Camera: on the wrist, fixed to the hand. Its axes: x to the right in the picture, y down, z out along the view.
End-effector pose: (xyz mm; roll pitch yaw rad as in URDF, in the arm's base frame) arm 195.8 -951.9 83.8 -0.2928 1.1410 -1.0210
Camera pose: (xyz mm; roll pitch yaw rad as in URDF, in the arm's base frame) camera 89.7 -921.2 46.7 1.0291 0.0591 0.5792
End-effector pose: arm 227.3 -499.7 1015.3 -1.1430 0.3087 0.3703
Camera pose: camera 268.3 -608.7 1012.3 0.3204 0.8621 2.2512
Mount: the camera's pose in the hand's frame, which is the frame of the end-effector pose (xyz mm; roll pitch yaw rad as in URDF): -0.3 -45.4 -107.3 -0.1015 -0.2412 1.5281
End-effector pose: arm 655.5 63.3 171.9 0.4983 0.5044 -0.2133
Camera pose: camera 602.9 86.4 70.5 0.5535 -0.6060 0.9017
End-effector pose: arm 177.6 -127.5 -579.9 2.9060 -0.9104 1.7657
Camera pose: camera 124.1 -213.7 -522.6 -2.3432 -0.0292 0.2249
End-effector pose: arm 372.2 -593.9 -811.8 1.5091 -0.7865 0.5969
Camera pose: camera 343.8 -487.1 -848.7 -1.8665 -0.8091 -2.2829
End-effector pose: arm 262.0 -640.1 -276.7 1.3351 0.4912 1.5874
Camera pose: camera 168.8 -674.6 -337.6 1.4690 -1.0381 1.5762
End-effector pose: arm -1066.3 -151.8 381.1 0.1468 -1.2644 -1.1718
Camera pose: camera -1051.5 -262.2 346.8 -1.3961 -0.1542 0.7590
